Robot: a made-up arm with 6 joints.
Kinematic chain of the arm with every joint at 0, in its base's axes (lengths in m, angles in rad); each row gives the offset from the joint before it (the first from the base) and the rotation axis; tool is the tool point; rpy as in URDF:
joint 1: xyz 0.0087 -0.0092 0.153 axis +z
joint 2: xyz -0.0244 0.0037 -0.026 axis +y
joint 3: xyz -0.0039 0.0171 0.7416 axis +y
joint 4: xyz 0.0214 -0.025 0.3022 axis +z
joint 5: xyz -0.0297 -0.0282 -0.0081 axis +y
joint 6: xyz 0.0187 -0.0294 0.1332 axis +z
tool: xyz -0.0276 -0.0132 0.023 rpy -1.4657 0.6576 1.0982
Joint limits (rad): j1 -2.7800..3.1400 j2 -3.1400..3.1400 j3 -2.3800..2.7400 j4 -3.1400..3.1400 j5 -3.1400..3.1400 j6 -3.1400..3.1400
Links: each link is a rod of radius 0.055 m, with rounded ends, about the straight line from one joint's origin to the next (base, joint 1, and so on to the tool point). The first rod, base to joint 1, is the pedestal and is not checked.
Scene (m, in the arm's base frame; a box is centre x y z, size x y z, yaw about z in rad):
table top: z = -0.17
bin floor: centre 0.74 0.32 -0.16 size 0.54 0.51 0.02 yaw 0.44
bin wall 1: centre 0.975 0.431 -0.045 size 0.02 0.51 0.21 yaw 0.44
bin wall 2: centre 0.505 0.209 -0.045 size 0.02 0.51 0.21 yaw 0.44
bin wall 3: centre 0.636 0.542 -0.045 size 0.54 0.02 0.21 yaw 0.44
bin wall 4: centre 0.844 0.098 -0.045 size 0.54 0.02 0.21 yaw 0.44
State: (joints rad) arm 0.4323 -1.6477 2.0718 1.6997 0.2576 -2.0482
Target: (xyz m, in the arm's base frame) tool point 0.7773 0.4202 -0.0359
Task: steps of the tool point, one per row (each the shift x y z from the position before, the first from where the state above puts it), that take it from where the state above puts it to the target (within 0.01 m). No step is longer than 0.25 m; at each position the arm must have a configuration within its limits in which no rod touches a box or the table.
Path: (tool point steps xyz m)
1: 0.0843 0.0330 0.1582
2: 0.1262 0.0544 0.1301
3: 0.1593 0.0727 0.0886
4: 0.1807 0.0861 0.0365
5: 0.1875 0.0927 -0.0220
6: 0.1792 0.0917 -0.0822
7: 0.1554 0.0825 -0.1391
8: 0.1179 0.0653 -0.1878
9: 0.0691 0.0411 -0.2237
10: 0.0128 0.0114 -0.2435

